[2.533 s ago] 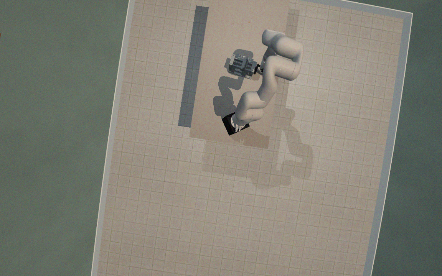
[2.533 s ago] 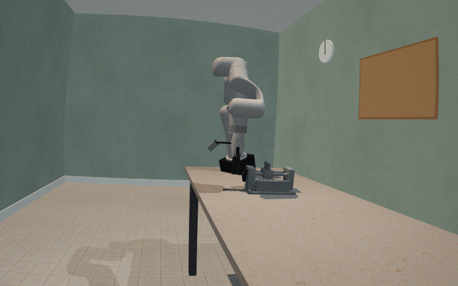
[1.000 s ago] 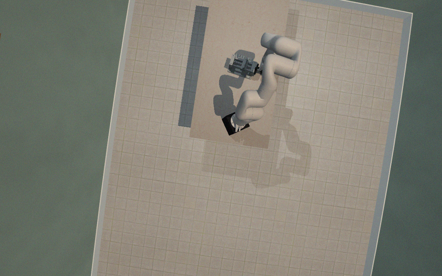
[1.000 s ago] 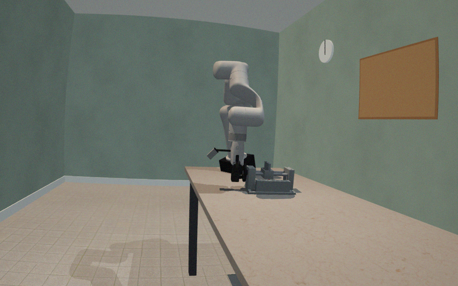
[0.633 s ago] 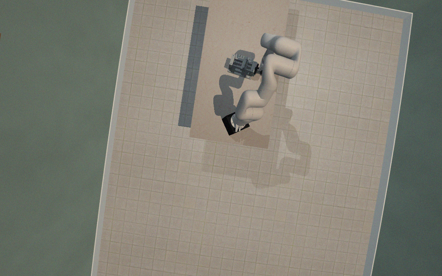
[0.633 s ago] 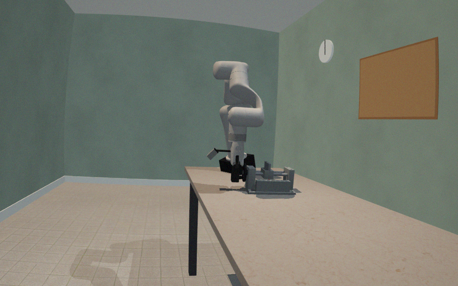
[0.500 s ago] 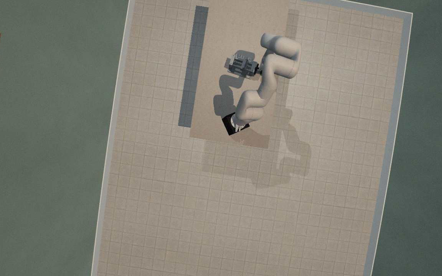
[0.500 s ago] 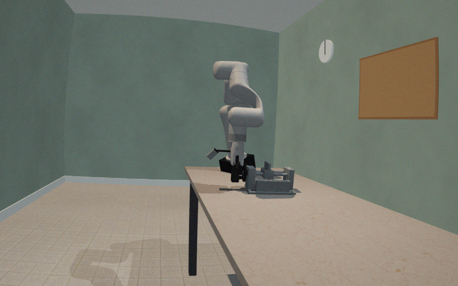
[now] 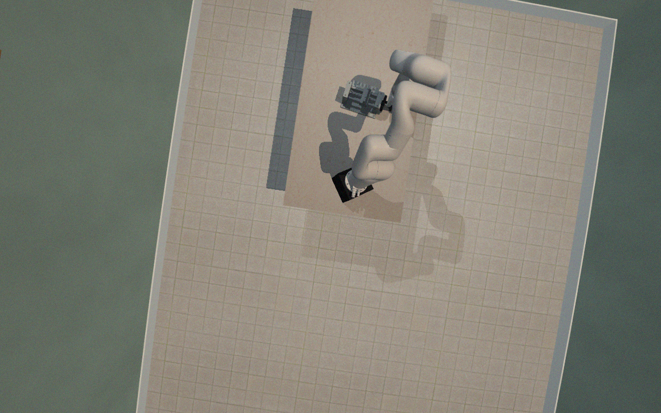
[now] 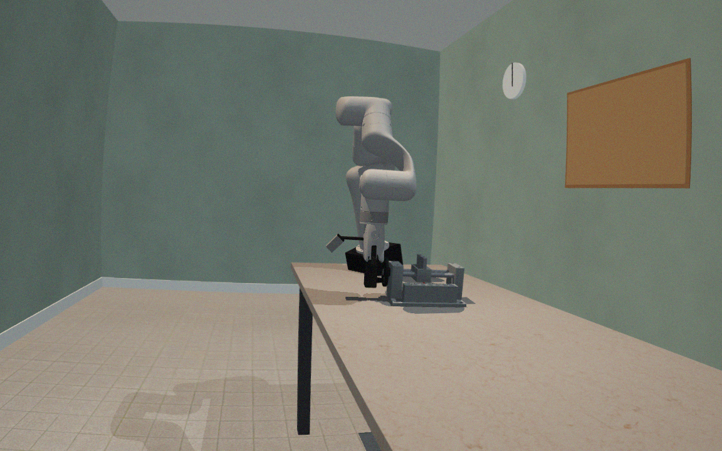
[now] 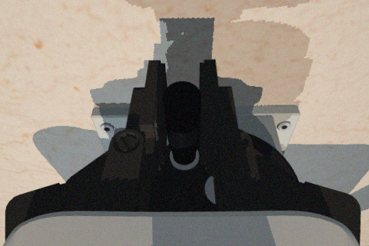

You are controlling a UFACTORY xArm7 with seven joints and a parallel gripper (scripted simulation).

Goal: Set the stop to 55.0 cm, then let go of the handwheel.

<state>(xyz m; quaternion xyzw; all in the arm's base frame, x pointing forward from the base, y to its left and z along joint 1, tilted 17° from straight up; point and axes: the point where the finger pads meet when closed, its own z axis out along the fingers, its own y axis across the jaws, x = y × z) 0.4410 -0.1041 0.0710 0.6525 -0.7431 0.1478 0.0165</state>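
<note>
My hand is 1 cm to the right of the crank handle. From my hand the other things lie so: black handwheel: 2 cm to the left; then stop block: 14 cm to the left, 3 cm above, 1 cm ahead.
</note>
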